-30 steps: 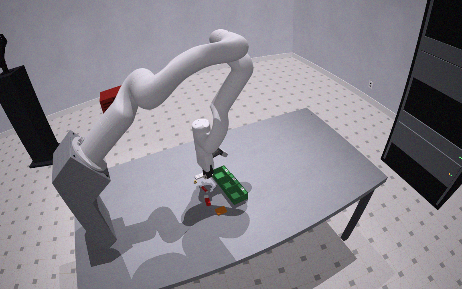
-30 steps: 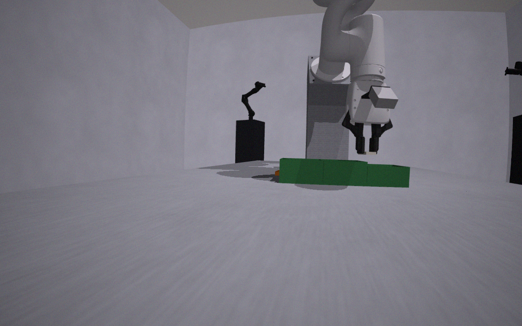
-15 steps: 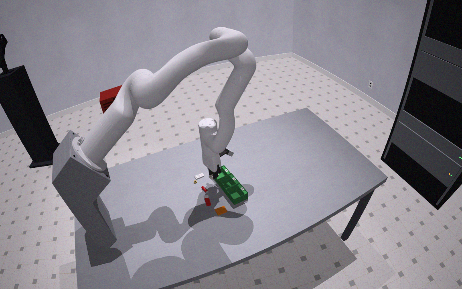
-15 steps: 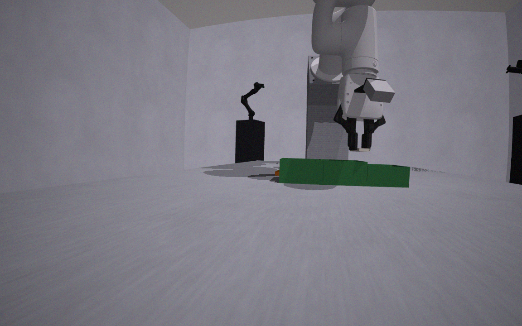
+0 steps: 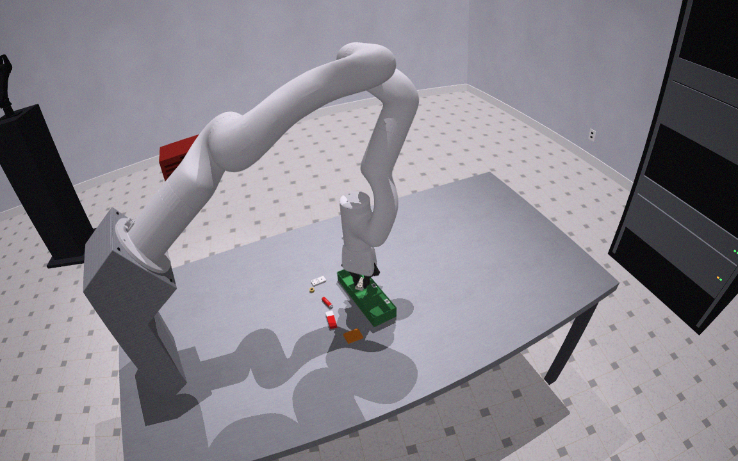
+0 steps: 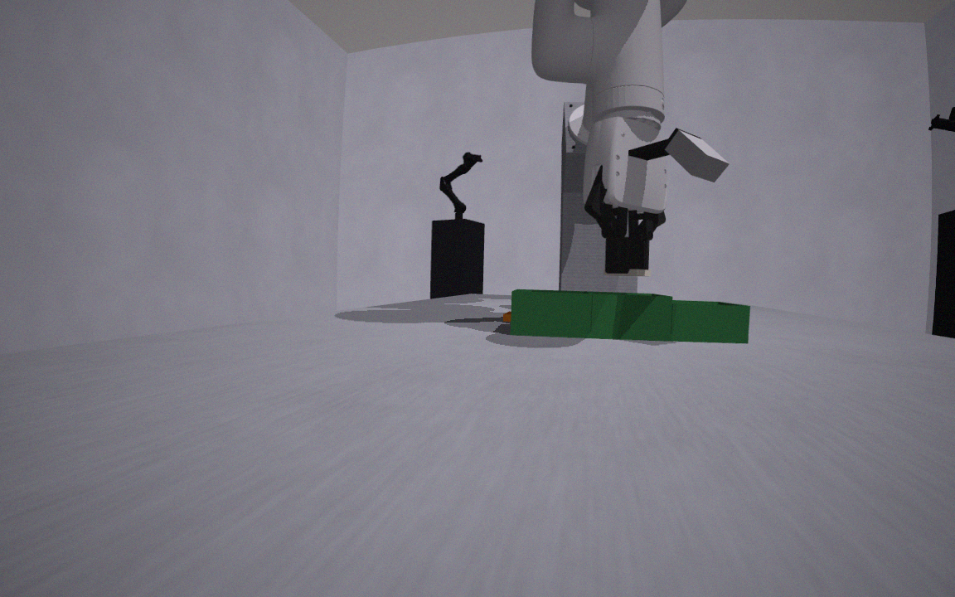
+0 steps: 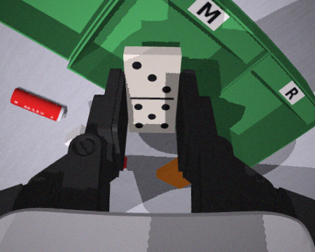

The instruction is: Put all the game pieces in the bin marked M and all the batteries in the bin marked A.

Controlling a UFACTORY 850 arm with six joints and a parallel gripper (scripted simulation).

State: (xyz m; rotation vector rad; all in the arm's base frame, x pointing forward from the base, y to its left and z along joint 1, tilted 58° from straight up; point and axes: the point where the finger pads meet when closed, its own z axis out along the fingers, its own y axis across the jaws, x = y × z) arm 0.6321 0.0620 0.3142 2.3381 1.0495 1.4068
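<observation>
The green bin lies 1 cm ahead of my hand and 7 cm below it. Also, from my hand: orange flat block: 6 cm behind, 16 cm to the right, 8 cm below; yellow nut: 17 cm behind, 7 cm to the left, 9 cm below; red cylindrical battery: 12 cm behind, 8 cm below.
</observation>
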